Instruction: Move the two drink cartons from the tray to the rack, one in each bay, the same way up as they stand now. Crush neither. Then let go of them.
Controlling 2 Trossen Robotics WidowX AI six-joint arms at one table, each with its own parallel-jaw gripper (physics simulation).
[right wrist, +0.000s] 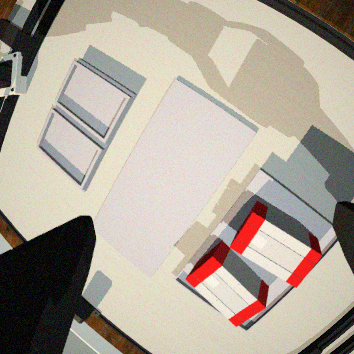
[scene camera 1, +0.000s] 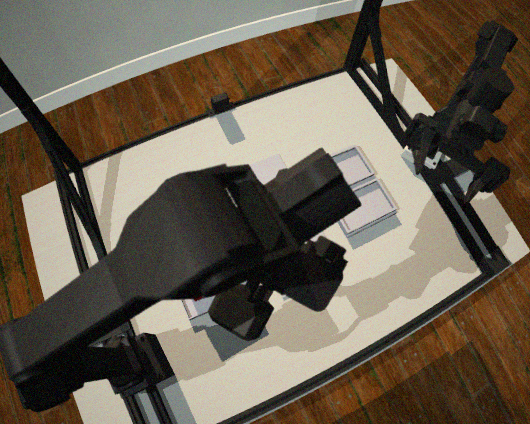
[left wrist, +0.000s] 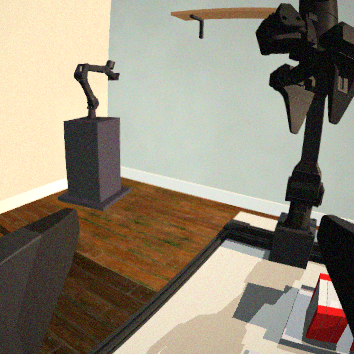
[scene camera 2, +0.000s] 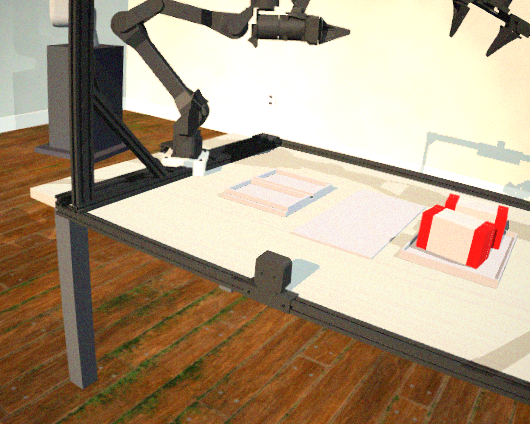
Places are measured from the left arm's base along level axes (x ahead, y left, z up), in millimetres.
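Pixels of known places: left gripper, fingertip midpoint: (scene camera 1: 442, 188) (left wrist: 203, 225) (scene camera 2: 347, 31); right gripper, fingertip midpoint: (right wrist: 218, 222) (left wrist: 310, 128) (scene camera 2: 468, 46); left arm's base, link origin: (right wrist: 3, 74) (scene camera 2: 186, 154); right arm's base, link origin: (scene camera 1: 132, 365) (left wrist: 296, 222).
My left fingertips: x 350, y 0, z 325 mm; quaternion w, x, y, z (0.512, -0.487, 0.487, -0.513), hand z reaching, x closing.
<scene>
Ahead of a thing's pixels: the offset from my left fingertips to its top centre. "pt": to the spot under its first point.
Two white cartons with red ends sit side by side in a shallow tray @(230 mm ahead, 337 mm right, 345 mm down) (scene camera 2: 447, 268) (right wrist: 285, 192). One carton @(262 mm ahead, 288 mm right, 287 mm down) (right wrist: 276, 246) is at the upper right in the right wrist view; the other carton @(196 mm ahead, 372 mm right, 287 mm down) (right wrist: 227, 289) (scene camera 2: 449, 236) is lower left there and nearer in scene camera 2. A rack @(120 mm back, 124 mm right, 341 mm down) (scene camera 1: 368, 185) (scene camera 2: 284, 186) (right wrist: 77, 125) has two empty bays. My right gripper (scene camera 1: 282, 320) (scene camera 2: 471, 45) (left wrist: 310, 128) (right wrist: 218, 222) is open and empty, high above the tray area. My left gripper (scene camera 2: 346, 32) (left wrist: 203, 225) is open and empty, high up on the rack side. My right arm hides the cartons in scene camera 1.
A flat pale slab (scene camera 1: 269, 167) (scene camera 2: 360, 225) (right wrist: 170, 170) lies between the rack and the tray. A dark block @(pt 128 mm back, 539 mm right, 313 mm down) (scene camera 1: 220, 102) (scene camera 2: 273, 272) sits on the table frame's edge. Dark frame posts @(pt 461 mm back, 274 mm right, 182 mm down) (scene camera 1: 370, 40) (scene camera 2: 81, 100) rise at the table's side.
</scene>
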